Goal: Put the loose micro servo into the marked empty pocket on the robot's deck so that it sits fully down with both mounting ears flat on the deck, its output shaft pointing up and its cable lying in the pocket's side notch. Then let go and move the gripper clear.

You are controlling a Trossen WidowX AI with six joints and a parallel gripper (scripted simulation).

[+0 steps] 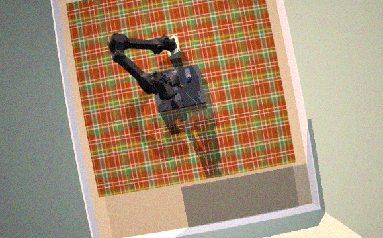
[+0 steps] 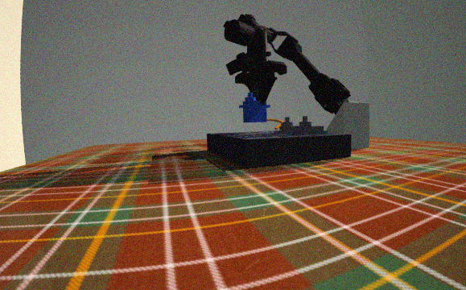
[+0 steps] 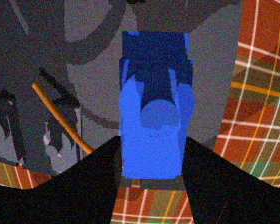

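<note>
The dark grey robot deck lies 6 cm ahead of my gripper tip, 7 cm to the left of it and 10 cm below it.
</note>
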